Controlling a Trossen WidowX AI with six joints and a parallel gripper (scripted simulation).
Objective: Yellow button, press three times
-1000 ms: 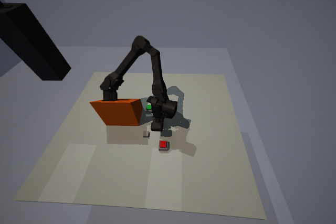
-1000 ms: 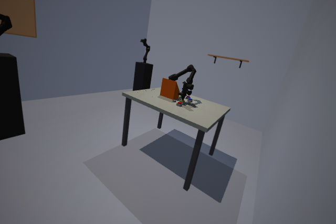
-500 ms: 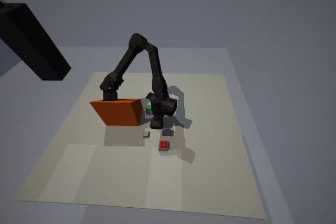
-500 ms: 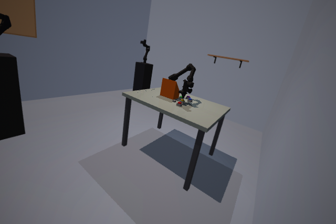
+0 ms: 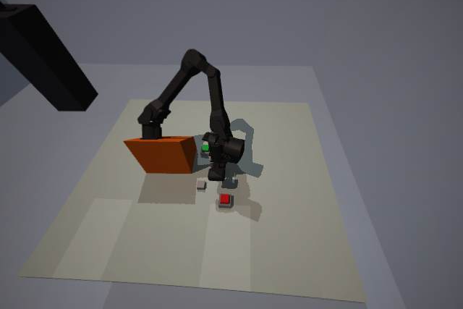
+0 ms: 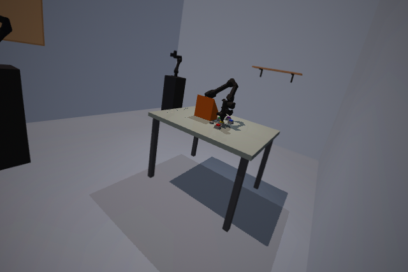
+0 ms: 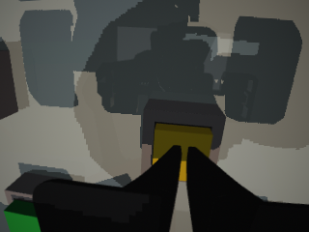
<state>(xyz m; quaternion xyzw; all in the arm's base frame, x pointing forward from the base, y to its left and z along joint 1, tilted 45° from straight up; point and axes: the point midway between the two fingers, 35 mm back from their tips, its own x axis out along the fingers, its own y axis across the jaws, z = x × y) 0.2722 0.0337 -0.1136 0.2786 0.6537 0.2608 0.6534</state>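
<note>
Now: gripper tip 1 cm above the yellow button. Also, from my gripper tip: small grey block: 8 cm behind, 6 cm to the right, 3 cm below; then red button: 3 cm ahead, 13 cm to the right; then green button: 8 cm behind, 12 cm to the left.
</note>
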